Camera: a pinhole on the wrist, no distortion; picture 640 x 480 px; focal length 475.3 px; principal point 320.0 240.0 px. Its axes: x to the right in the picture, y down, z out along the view. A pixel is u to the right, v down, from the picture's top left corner.
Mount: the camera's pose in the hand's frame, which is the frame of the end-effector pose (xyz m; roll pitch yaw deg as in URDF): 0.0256 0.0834 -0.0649 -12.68 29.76 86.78
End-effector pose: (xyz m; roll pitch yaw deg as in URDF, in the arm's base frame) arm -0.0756 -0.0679 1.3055 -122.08 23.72 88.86
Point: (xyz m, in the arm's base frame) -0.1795 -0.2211 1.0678
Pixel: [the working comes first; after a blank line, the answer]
In the camera's frame: -0.0650 0.0083 0.3169

222.5 252.4
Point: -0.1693 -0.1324 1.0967
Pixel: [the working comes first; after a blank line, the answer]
In the camera's frame: -0.0835 -0.0498 0.2456

158.5 143.5
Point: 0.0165 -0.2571 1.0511
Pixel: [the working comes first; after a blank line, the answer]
In the camera's frame: 0.1204 0.0525 0.2564

543.2 337.2
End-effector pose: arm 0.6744 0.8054 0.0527 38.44 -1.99 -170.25
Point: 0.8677 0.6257 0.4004
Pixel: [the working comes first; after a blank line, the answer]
In the camera's frame: 0.1472 0.1136 0.3610

513.9 389.6
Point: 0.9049 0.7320 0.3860
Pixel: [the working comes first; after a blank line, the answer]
In the camera's frame: 0.0454 0.1625 0.3730

377.9 447.0
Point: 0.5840 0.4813 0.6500
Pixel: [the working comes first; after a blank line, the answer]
In the camera's frame: 0.2914 -0.2292 0.5200

586.3 30.5
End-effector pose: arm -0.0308 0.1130 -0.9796 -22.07 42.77 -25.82
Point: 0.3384 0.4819 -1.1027
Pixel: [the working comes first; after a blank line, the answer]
In the camera's frame: 0.1879 -0.2523 0.3773

outside the picture
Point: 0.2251 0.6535 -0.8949
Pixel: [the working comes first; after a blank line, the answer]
In the camera's frame: 0.2139 -0.0047 0.5305

511.6 235.8
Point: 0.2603 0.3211 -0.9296
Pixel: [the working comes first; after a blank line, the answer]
In the camera's frame: -0.0278 -0.1350 0.3368

280.7 49.6
